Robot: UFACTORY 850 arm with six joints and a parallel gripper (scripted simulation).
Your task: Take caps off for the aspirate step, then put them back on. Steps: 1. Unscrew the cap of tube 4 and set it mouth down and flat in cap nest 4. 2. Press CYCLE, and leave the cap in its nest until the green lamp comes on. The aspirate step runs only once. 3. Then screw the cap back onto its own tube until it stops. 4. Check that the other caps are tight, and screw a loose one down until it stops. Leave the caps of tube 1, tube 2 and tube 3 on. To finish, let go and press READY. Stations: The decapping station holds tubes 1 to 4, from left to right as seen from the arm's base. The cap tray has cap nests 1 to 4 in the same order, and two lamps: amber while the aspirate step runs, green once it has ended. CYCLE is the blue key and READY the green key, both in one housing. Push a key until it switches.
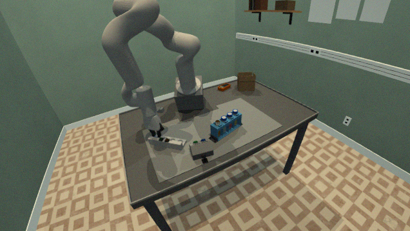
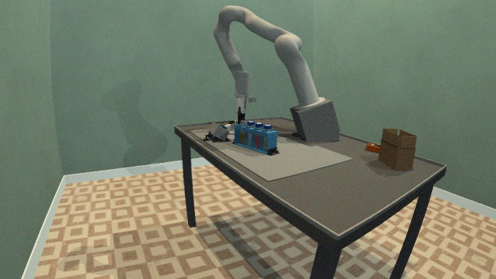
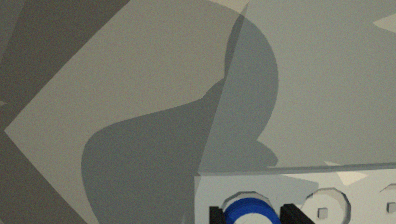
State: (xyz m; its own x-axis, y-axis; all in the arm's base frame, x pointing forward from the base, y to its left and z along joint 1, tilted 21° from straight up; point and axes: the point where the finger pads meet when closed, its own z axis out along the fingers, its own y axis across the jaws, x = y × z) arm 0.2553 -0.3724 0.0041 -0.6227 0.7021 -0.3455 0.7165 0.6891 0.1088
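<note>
Now: hand 20 mm above the blue cap marked 4. Round my hand: blue key: 240 mm ahead, 200 mm to the left, 20 mm above; green key: 230 mm ahead, 150 mm to the left, 20 mm above; grey key housing: 250 mm ahead, 170 mm to the left, 10 mm above.
</note>
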